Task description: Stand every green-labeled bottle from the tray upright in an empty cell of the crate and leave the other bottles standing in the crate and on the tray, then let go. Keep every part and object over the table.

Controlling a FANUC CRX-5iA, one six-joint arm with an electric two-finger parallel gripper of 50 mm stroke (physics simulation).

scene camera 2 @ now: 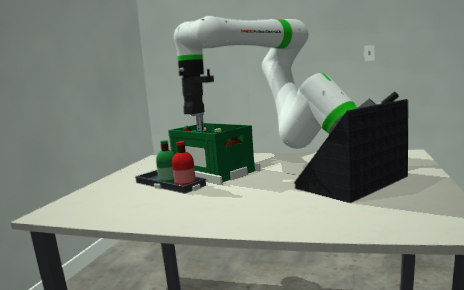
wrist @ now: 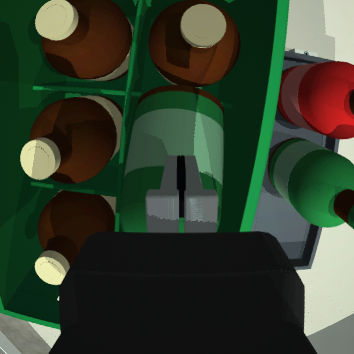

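A green bottle with a pale green label [wrist: 172, 132] lies tipped on its side in the right column of the green crate [scene camera 2: 237, 157] [wrist: 264, 150], its base toward the top of the wrist view; its neck is hidden behind the gripper. My gripper [scene camera 2: 200, 130] [wrist: 180, 173] is shut and empty, pointing down at the crate's opening, over this bottle; contact cannot be told. Another green bottle [scene camera 2: 164, 162] [wrist: 317, 182] with a pale green label stands on the dark tray [scene camera 2: 145, 179] [wrist: 285, 242]. A red bottle [scene camera 2: 183, 162] [wrist: 325, 100] stands beside it.
Several brown bottles with cream caps stand in the crate: three in the left column, including one at the top [wrist: 95, 45], and one at the top right [wrist: 200, 62]. The tray is beside the crate. Pale low brackets [scene camera 2: 239, 173] sit at the crate's foot.
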